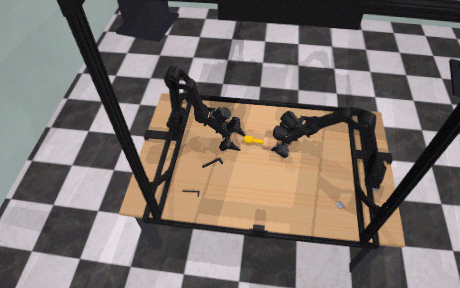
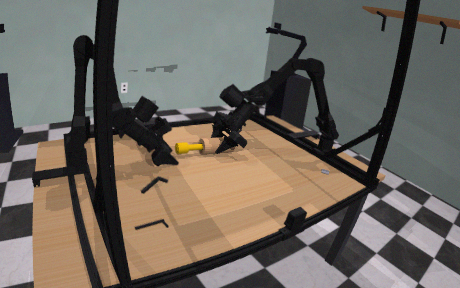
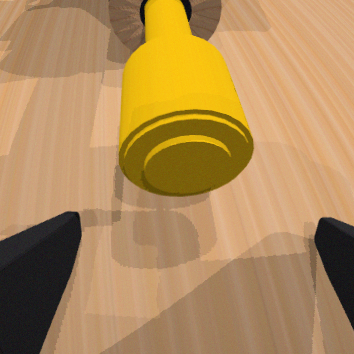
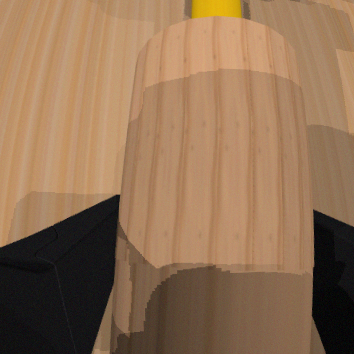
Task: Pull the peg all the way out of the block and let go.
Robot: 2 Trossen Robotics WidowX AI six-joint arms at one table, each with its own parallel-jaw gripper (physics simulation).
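Places are measured from the left arm's base along level axes (x ahead, y left, z up), in centimetres.
Pixels of known places: left gripper, between the fingertips: (image 1: 242,143) (image 2: 174,157) (image 3: 202,227); right gripper, between the fingertips: (image 1: 272,145) (image 2: 212,149) (image 4: 207,211); left arm's base, origin of its link: (image 1: 176,129) (image 2: 76,163); right arm's base, origin of its link: (image 1: 372,181) (image 2: 324,148).
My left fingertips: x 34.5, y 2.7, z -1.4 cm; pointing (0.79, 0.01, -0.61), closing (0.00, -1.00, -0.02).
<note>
Ahead of a thing's pixels: the offset from my left fingertips to its middle. "pt": to the spot under its first point. Level surfaces: height alone.
A yellow peg @[dx +6.8, dy +1.3, dz +2.7 cm] (image 1: 252,139) (image 2: 187,147) (image 3: 182,116) (image 4: 215,8) lies level above the table, its thin shaft still in the hole of the round wooden block @[dx +15.9, dy +2.3, dz +2.4 cm] (image 1: 268,142) (image 2: 210,145) (image 3: 119,17) (image 4: 218,158). My right gripper (image 1: 271,142) (image 2: 214,144) (image 4: 207,211) is shut on the block's sides and holds it. My left gripper (image 1: 241,141) (image 2: 173,146) (image 3: 202,227) is open wide and empty. Its fingertips stand just short of the peg's thick head, one on each side, not touching it.
Two black L-shaped keys @[dx -10.1, dy -16.5, dz -0.2 cm] (image 1: 212,162) @[dx -14.5, dy -34.0, dz -0.3 cm] (image 1: 192,191) (image 2: 153,183) (image 2: 151,224) lie on the wooden table @[dz -0.6 cm] (image 1: 263,186) near its left side. A small grey piece @[dx +50.6, dy -19.9, dz -0.4 cm] (image 1: 340,204) (image 2: 325,171) lies far right. A black frame (image 1: 114,114) rims the table, with a clamp @[pt dx +19.3, dy -43.7, dz +4.8 cm] (image 1: 258,229) (image 2: 295,218) at the front edge.
</note>
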